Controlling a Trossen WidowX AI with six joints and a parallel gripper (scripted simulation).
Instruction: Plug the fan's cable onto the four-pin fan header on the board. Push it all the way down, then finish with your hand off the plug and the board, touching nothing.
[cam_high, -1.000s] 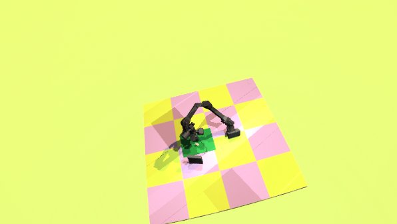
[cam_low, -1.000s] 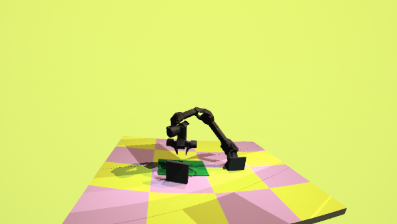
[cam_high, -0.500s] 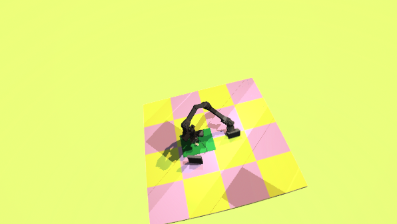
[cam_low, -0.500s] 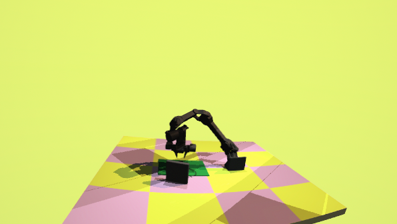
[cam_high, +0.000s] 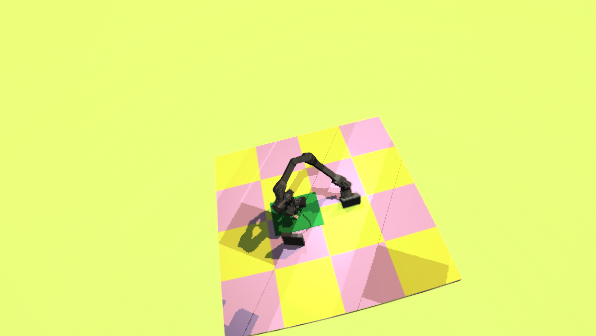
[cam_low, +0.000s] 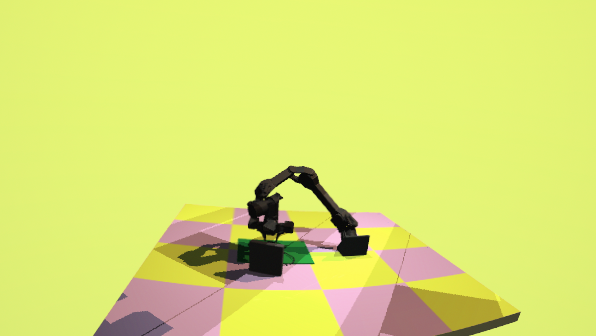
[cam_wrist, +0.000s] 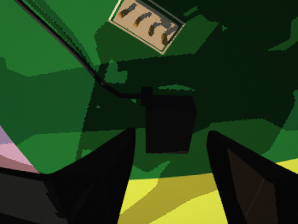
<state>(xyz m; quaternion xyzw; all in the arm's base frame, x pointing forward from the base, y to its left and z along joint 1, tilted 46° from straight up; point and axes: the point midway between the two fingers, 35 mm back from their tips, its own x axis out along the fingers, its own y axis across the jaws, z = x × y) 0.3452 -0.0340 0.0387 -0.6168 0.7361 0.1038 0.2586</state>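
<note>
My gripper tip is now 1 cm to the left of the dark fan plug and 2 cm above it. From my gripper tip the other things lie so: black fan 5 cm ahead, 22 cm to the left, 3 cm above; pale four-pin header 6 cm to the left, 3 cm below; green board 1 cm behind, 4 cm to the left, 5 cm below.
</note>
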